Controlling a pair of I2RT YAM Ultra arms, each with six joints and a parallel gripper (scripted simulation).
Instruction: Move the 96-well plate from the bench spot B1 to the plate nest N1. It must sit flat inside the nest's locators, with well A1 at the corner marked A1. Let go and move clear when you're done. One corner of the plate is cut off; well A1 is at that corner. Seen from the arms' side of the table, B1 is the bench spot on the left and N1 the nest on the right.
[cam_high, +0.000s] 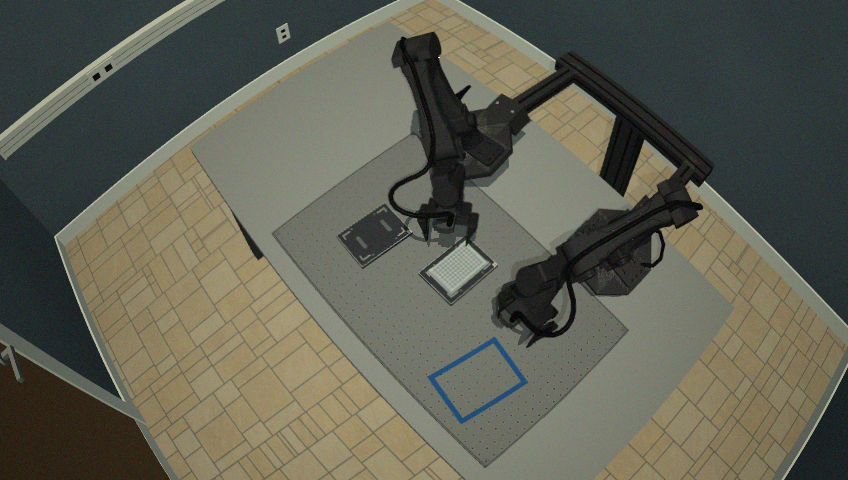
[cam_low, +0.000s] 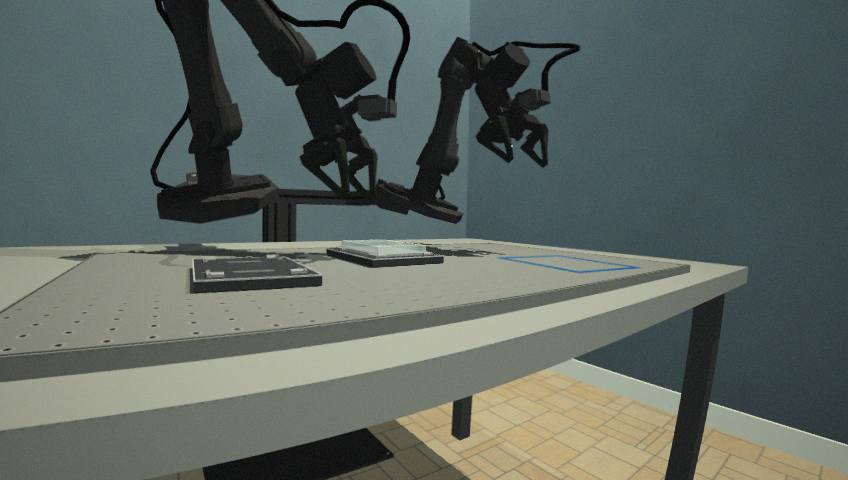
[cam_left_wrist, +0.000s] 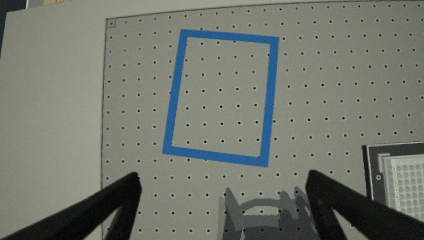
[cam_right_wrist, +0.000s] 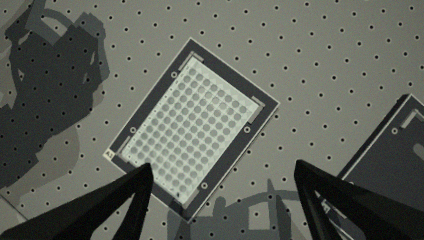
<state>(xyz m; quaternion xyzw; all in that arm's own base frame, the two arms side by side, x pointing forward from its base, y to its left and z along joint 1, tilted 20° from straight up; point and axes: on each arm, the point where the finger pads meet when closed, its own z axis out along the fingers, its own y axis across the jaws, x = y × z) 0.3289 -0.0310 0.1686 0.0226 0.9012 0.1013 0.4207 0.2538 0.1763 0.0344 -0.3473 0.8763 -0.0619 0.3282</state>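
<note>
My right hand is 4 cm to the right of the 96-well plate and 8 cm above it. From my right hand the other things lie so: A1 label (7 cm behind, 10 cm to the left, 9 cm below).
</note>
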